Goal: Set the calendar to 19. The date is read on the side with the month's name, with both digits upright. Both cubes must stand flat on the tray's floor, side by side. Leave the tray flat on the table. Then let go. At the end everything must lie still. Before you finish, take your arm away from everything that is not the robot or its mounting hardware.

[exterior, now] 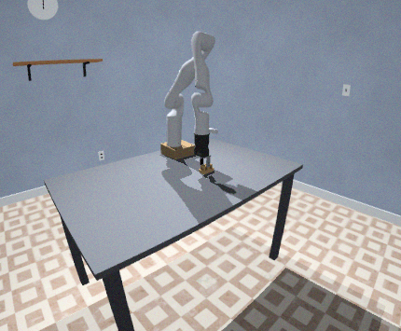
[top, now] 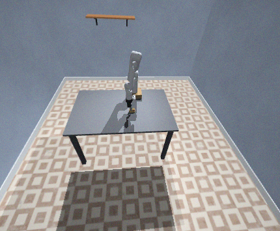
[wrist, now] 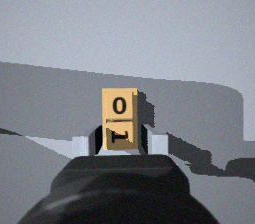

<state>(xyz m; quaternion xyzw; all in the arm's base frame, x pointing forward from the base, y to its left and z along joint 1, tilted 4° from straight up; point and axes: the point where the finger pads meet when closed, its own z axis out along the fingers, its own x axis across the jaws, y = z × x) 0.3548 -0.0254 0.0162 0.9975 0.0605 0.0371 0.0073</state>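
The wooden tray is 50 mm below my hand and 10 mm to the left of it.
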